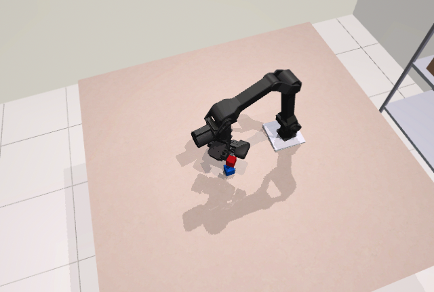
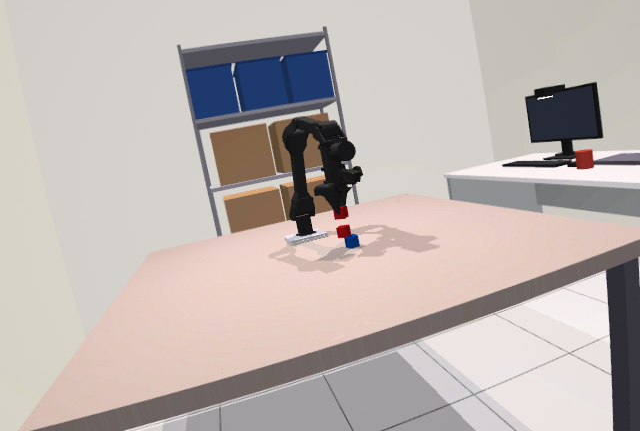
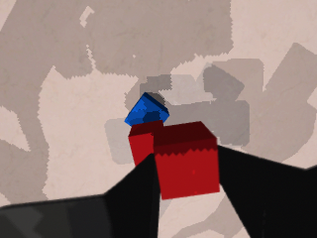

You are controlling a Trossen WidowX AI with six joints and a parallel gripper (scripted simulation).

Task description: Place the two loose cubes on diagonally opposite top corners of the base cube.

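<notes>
Now: the blue base cube 10 cm below my gripper tip, 2 cm to the left of it and 1 cm behind it.
</notes>
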